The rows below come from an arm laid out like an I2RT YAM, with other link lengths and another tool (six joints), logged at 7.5 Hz.
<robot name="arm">
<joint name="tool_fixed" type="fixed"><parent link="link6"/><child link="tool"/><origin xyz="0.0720 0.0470 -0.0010" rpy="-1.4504 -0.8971 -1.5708"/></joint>
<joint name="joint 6" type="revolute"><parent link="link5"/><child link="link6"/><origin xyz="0.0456 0.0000 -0.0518"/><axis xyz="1 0 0"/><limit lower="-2.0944" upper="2.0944"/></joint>
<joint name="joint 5" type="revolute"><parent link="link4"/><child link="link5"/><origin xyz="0.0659 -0.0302 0.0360"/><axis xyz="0 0 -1"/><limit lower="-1.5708" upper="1.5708"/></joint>
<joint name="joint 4" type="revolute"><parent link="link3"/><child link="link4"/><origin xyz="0.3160 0.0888 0.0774"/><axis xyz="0 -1 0"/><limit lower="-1.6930" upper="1.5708"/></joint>
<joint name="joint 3" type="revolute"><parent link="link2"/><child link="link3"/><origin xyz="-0.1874 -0.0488 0.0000"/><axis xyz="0 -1 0"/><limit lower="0.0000" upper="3.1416"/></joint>
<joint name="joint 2" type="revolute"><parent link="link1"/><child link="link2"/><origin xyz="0.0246 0.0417 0.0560"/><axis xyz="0 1 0"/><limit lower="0.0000" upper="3.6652"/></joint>
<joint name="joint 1" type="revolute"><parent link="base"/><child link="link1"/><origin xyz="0.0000 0.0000 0.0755"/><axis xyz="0 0 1"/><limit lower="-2.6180" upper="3.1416"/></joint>
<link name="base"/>
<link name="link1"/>
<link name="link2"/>
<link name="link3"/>
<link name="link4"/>
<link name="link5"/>
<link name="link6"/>
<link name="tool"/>
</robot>
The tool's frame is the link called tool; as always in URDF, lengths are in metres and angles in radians.
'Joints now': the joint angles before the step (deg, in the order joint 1, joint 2, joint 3, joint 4, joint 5, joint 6). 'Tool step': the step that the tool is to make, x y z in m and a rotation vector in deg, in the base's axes. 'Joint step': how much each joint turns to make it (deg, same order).
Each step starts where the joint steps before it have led.
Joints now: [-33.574 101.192 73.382 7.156 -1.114 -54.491]
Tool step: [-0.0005 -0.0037 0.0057 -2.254 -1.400 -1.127]
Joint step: [0.003 -1.061 -1.229 2.577 1.433 -0.664]
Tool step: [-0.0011 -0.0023 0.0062 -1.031 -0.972 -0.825]
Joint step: [-0.089 -0.983 -0.624 1.023 0.798 -0.084]
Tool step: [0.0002 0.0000 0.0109 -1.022 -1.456 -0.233]
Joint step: [0.078 -1.335 -0.384 0.826 0.312 0.043]
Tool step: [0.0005 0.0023 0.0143 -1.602 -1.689 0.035]
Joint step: [0.351 -1.842 -0.561 1.020 0.405 -0.319]
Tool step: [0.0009 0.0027 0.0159 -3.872 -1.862 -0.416]
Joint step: [0.810 -2.113 -1.204 2.846 1.628 -1.974]
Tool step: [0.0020 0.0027 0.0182 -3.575 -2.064 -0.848]
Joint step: [0.944 -1.660 -0.402 2.519 2.018 -1.708]
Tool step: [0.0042 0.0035 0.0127 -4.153 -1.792 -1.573]
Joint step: [1.456 -0.514 -0.331 3.789 3.174 -2.495]
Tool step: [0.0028 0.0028 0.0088 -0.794 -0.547 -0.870]
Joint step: [0.816 -0.026 1.031 -0.124 1.692 -0.402]
